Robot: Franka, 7 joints.
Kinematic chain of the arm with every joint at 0, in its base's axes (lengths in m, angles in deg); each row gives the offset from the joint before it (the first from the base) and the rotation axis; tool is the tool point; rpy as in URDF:
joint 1: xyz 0 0 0.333 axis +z
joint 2: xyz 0 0 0 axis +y
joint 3: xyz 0 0 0.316 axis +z
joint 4: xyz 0.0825 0 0 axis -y
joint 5: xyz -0.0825 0 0.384 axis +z
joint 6: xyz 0 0 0 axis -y
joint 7: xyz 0.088 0 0 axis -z
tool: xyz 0 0 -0.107 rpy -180 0 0
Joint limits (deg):
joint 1: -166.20..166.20
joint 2: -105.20..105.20
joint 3: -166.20..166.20
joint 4: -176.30..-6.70
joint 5: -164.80..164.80
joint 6: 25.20..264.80
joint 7: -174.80..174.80
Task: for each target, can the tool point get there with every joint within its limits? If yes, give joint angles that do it. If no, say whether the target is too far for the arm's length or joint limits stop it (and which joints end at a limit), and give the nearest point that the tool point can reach.
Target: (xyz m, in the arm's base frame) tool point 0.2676 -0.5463 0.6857
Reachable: yes | joints -8.22 1.81 -60.02 -91.94 -115.91 157.47 -22.96
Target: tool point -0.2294 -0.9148 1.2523
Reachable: no: too far | nearest point -0.1494 -0.5959 0.9318 | short by 0.459 m
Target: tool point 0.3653 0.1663 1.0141
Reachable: yes | joints -58.67 -25.98 43.37 -72.44 130.65 108.89 89.41
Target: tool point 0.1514 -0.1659 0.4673
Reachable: yes | joints -38.50 -40.32 3.78 -147.88 -22.29 54.35 146.37
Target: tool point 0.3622 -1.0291 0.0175
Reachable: no: too far | nearest point 0.2736 -0.7774 0.0947 | short by 0.278 m
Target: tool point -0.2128 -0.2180 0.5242
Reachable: yes | joints 0.65 45.07 -120.80 -154.93 88.93 220.65 -33.25
